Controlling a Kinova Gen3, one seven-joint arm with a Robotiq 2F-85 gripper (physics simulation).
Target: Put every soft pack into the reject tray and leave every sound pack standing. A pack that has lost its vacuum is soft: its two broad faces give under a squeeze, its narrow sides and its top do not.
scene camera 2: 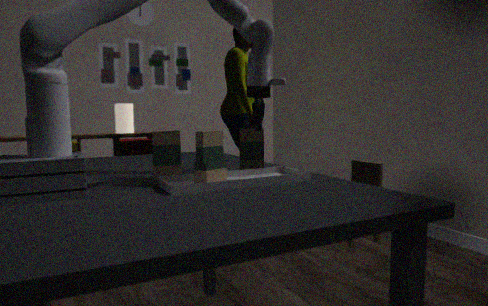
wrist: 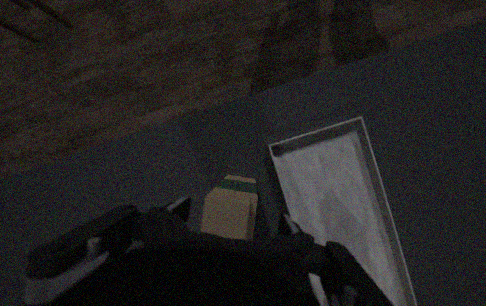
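Observation:
Three tan packs with green bands show in the scene view: a left pack [scene camera 2: 166,150], a middle pack [scene camera 2: 210,155] and a right pack [scene camera 2: 251,150], all upright. The middle one's tan bottom part looks wider and offset; I cannot tell whether it is a separate piece. The pale reject tray [scene camera 2: 255,174] [wrist: 325,175] lies beside them. My gripper [scene camera 2: 257,127] [wrist: 233,216] is open and empty, pointing down just above the right pack. In the wrist view a pack [wrist: 227,215] stands between and below the fingertips, left of the tray. Softness cannot be seen.
The dark table [scene camera 2: 125,230] [wrist: 430,125] ends at an edge, with wooden floor [scene camera 2: 300,270] [wrist: 100,90] beyond. A person in a yellow top [scene camera 2: 236,75] stands behind the arm. A chair back [scene camera 2: 366,172] shows past the table's right end. A lit lamp [scene camera 2: 124,118] stands at the back.

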